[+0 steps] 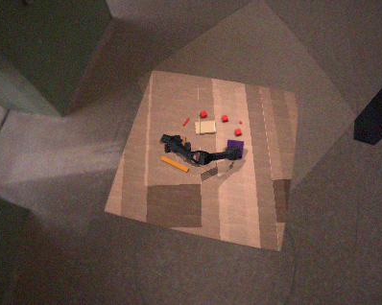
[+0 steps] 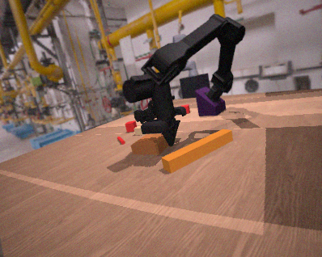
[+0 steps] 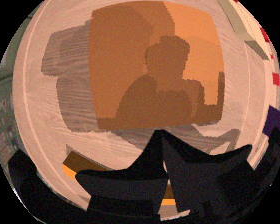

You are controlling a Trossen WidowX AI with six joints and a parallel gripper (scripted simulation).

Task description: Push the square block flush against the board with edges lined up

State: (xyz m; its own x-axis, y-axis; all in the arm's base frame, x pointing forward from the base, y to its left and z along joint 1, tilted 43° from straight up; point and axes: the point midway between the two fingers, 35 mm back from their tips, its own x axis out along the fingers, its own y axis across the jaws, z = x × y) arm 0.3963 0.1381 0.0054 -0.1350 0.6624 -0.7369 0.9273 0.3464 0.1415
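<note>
My gripper tip is 6 cm to the left of the square block, 2 cm short of it and 1 cm below it. Also, from my gripper tip: red stick: 26 cm to the right, 3 cm ahead; then flat cream block: 24 cm to the right, 13 cm behind, 1 cm above; then orange board: 11 cm to the left, 1 cm above.
</note>
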